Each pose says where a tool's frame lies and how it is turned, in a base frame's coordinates. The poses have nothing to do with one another.
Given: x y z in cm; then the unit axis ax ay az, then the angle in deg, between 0 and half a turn.
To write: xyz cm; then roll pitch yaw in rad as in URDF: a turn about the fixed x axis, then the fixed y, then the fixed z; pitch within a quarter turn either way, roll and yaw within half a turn. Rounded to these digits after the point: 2 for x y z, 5 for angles.
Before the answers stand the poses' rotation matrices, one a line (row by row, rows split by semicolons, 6 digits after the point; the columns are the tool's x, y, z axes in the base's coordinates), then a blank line. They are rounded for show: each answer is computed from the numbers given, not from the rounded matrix.
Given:
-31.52 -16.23 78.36 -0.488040 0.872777 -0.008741 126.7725
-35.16 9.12 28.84 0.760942 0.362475 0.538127 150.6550
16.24 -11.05 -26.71 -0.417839 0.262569 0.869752 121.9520
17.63 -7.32 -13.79 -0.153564 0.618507 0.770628 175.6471
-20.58 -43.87 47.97 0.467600 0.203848 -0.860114 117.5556
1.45 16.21 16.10 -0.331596 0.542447 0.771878 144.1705
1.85 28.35 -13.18 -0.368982 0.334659 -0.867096 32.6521
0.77 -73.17 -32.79 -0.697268 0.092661 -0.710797 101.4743
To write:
-0.217870 -0.673939 0.705931; -0.687943 0.619109 0.378733; -0.692291 -0.403125 -0.598517
0.212080 0.252534 0.944060; 0.779970 -0.625768 -0.007827; 0.588786 0.737998 -0.329682
-0.262225 -0.905749 -0.332952; 0.570205 -0.423781 0.703758; -0.778527 -0.005308 0.627589
-0.950020 -0.248177 -0.189396; -0.131197 -0.233117 0.963558; -0.283284 0.940247 0.188906
-0.142810 0.901960 -0.407522; -0.623130 -0.401832 -0.671000; -0.768970 0.158114 0.619424
-0.611659 -0.777546 -0.145933; 0.126131 -0.277948 0.952279; -0.781002 0.564063 0.268082
0.863479 0.448315 0.231124; -0.487345 0.859662 0.153220; -0.129998 -0.244939 0.960784
0.383969 0.619129 0.685016; -0.774053 -0.188634 0.604367; 0.503398 -0.762297 0.406808

-31.52 -16.23 78.36 -2.54885 0.76466 -1.87750
-35.16 9.12 28.84 1.99092 -0.62956 1.30531
16.24 -11.05 -26.71 -0.00846 0.89231 2.00183
17.63 -7.32 -13.79 1.37252 0.28722 -3.00436
-20.58 -43.87 47.97 0.24992 0.87723 -1.79609
1.45 16.21 16.10 1.12713 0.89627 2.93823
1.85 28.35 -13.18 -0.24962 0.13037 -0.51383
0.77 -73.17 -32.79 -1.08058 -0.52753 -1.11031

